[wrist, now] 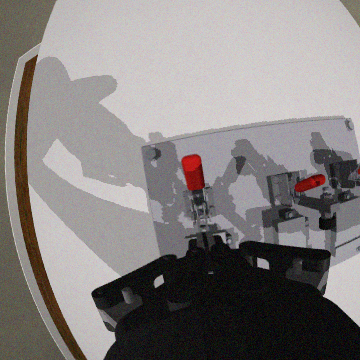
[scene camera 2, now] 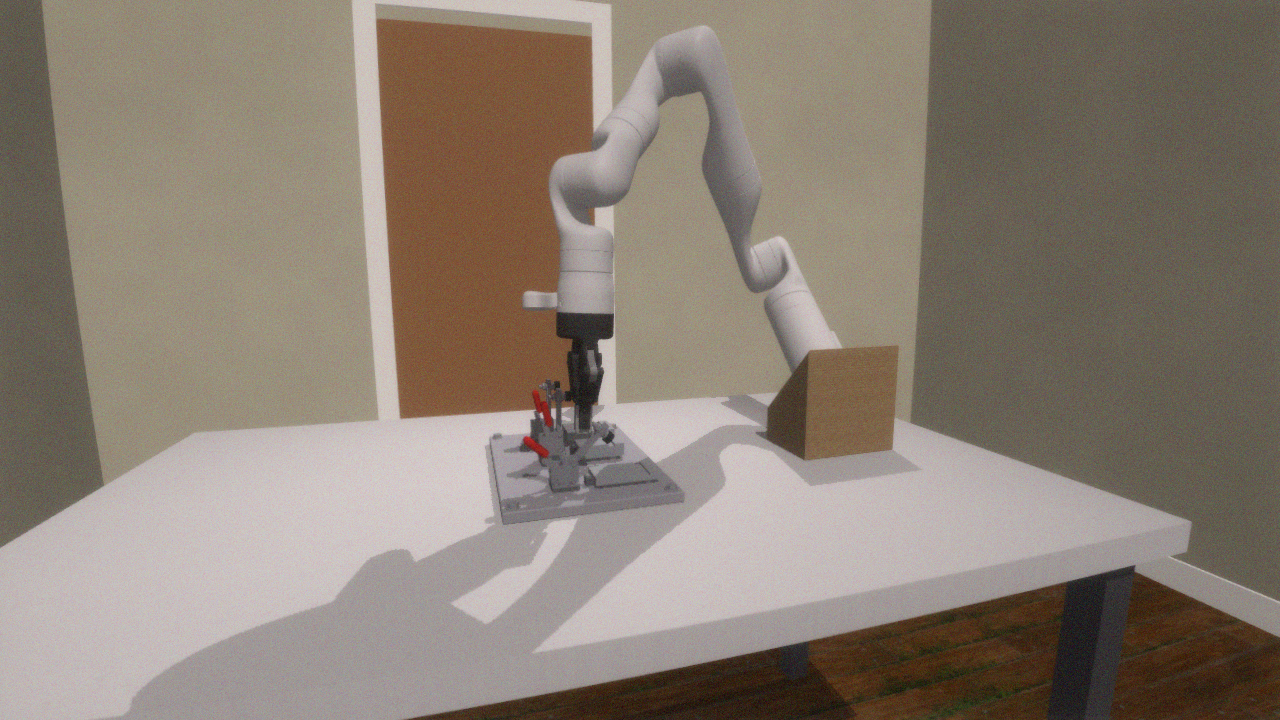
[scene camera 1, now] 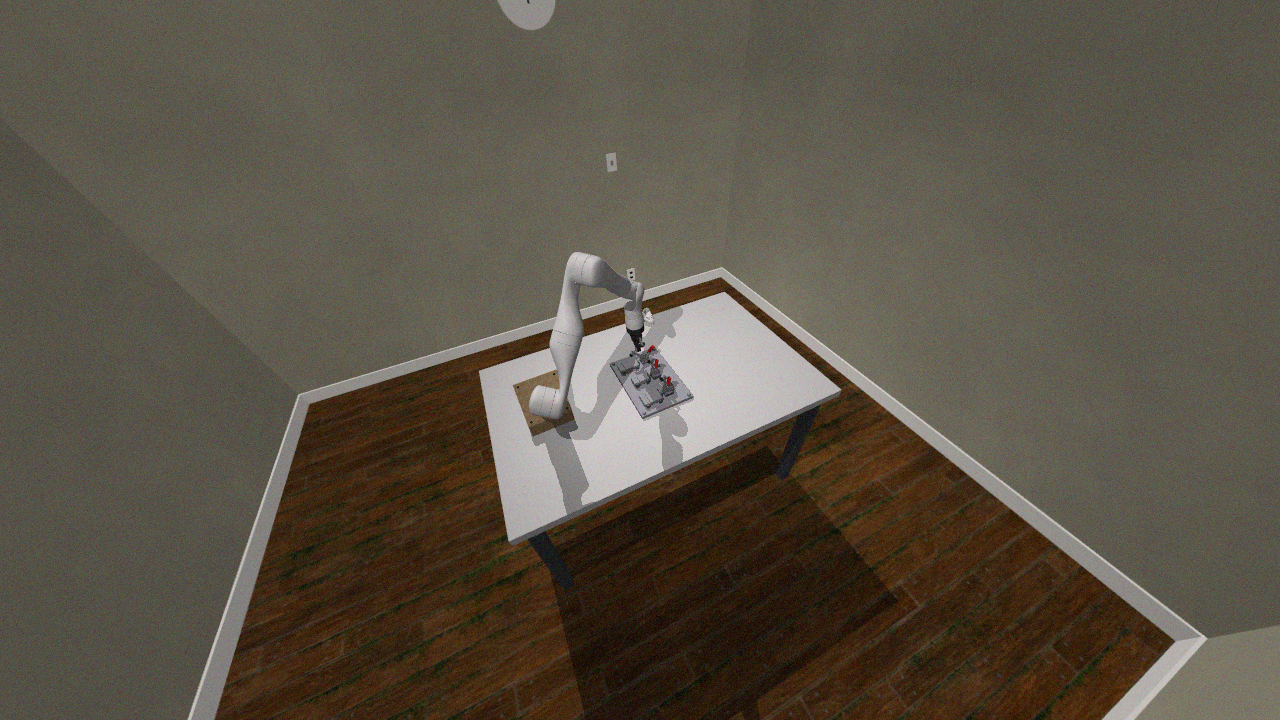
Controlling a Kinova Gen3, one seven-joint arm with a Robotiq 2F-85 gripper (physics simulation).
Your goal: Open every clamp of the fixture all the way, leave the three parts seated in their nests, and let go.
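Frame: origin at the arm's base, x right, y ahead, z up, level; metres.
Seen in the pictures: gripper, fingertip midpoint: [wrist: 204, 241] [scene camera 2: 582, 432] [scene camera 1: 638, 351]; arm's base, link origin: [scene camera 2: 825, 382].
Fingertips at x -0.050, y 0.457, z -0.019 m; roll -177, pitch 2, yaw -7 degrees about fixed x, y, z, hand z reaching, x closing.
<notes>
Offsets run from my fingertips to a thing's top centre. "pt": to the spot under its first point. Level surfaces: height alone.
The grey fixture plate [scene camera 1: 682, 397] [scene camera 2: 519, 488] [wrist: 280, 137] carries three clamps with red handles. The far clamp's handle @(pt dx +0.014, dy +0.061, dz -0.013 m) [scene camera 1: 651, 349] [scene camera 2: 536, 400] [wrist: 193, 172] is tilted up and outward. The middle clamp's handle @(dx +0.114, dy +0.023, dz +0.021 m) [scene camera 1: 656, 363] [scene camera 2: 546, 413] [wrist: 310, 183] also slants up. The near clamp's handle [scene camera 1: 667, 381] [scene camera 2: 535, 445] slants lower. Grey parts lie in the nests, among them the near part [scene camera 1: 650, 396] [scene camera 2: 623, 474]; the far part is hidden in the wrist view. My gripper [scene camera 1: 639, 347] [scene camera 2: 583, 425] [wrist: 204, 241] is shut and empty, low beside the far clamp's bar; contact is unclear.
The fixture stands on the white table @(dz -0.089 m) [scene camera 1: 751, 358] [scene camera 2: 850, 555]. The wooden base mount [scene camera 1: 528, 390] [scene camera 2: 850, 402] stands on the arm's side of it. The middle and near clamps rise from the plate close to my gripper.
</notes>
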